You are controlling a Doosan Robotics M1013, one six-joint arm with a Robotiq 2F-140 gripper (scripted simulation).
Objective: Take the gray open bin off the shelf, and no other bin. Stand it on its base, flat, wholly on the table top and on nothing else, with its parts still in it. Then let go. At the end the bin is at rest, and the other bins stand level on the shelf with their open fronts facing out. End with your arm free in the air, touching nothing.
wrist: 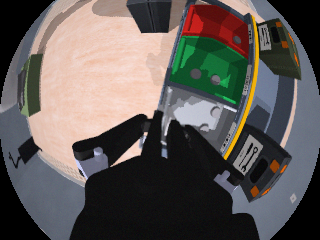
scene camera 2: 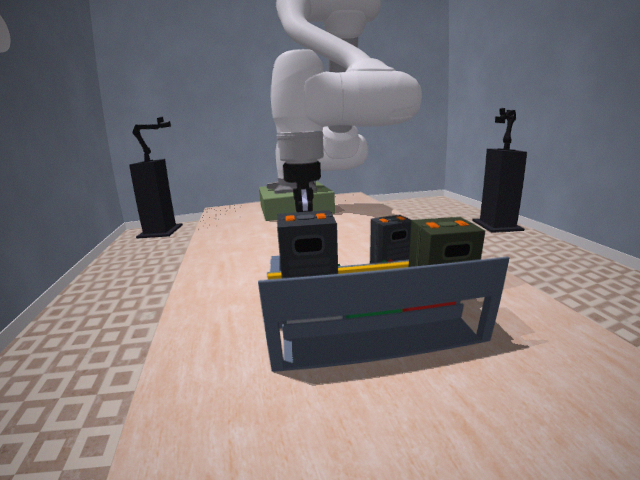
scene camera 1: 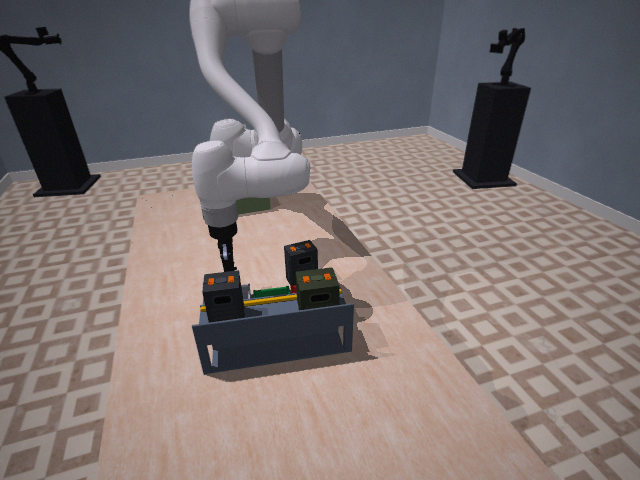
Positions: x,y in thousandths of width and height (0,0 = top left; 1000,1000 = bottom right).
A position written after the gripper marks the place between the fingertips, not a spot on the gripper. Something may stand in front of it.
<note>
In view: the gripper (wrist: 511,469), a black box (scene camera 2: 482,509), a gray open bin (wrist: 602,456), a green bin (wrist: 661,240) and a red bin (wrist: 695,110).
The black box is seen too in the wrist view (wrist: 820,677) and in scene camera 1 (scene camera 1: 348,624).
</note>
